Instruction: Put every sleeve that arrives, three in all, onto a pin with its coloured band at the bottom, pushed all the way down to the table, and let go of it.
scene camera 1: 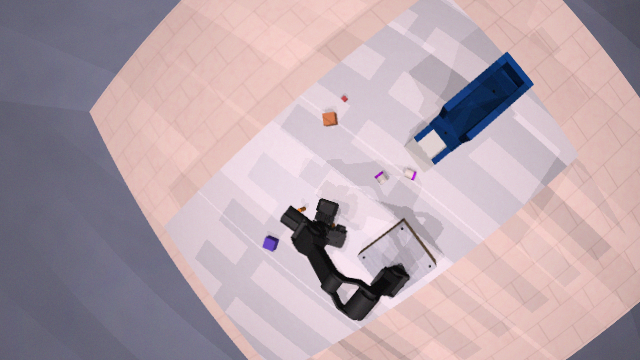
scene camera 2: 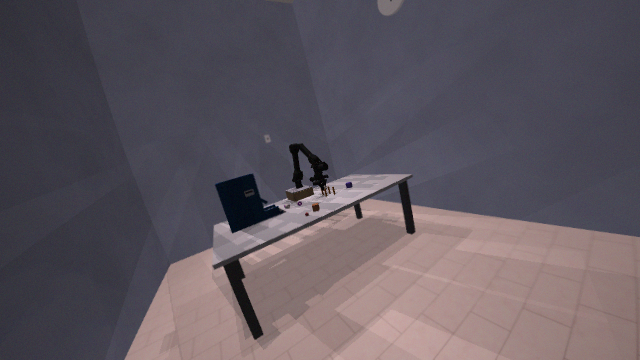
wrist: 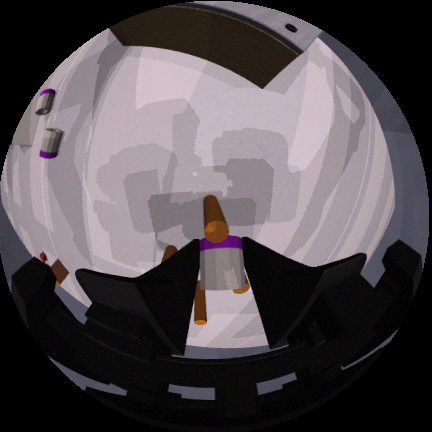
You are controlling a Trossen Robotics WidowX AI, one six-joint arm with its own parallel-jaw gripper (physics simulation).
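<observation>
My gripper (scene camera 1: 331,226) (scene camera 2: 321,188) (wrist: 220,243) is shut on a grey sleeve (wrist: 222,267). The sleeve's purple band faces away from the wrist camera. In the wrist view an orange-brown pin (wrist: 215,217) rises right beside the banded end; the sleeve does not look threaded on it. Other pins (wrist: 200,302) (wrist: 170,253) (wrist: 241,288) show behind and beside the fingers; a pin (scene camera 1: 301,209) also shows past the arm. One loose sleeve (scene camera 1: 382,178) (scene camera 2: 299,203) (wrist: 51,142) and another sleeve (scene camera 1: 410,174) (scene camera 2: 287,206) (wrist: 45,103) lie on their sides near the chute.
A blue chute (scene camera 1: 475,82) (scene camera 2: 235,205) with a pale pad (scene camera 1: 431,145) stands beyond the loose sleeves. A metal-topped block (scene camera 1: 390,252) (scene camera 2: 300,194) (wrist: 200,40) sits by the arm base. An orange cube (scene camera 1: 330,119) (scene camera 2: 315,207), a small red cube (scene camera 1: 344,98) and a purple cube (scene camera 1: 270,243) (scene camera 2: 349,185) are on the table.
</observation>
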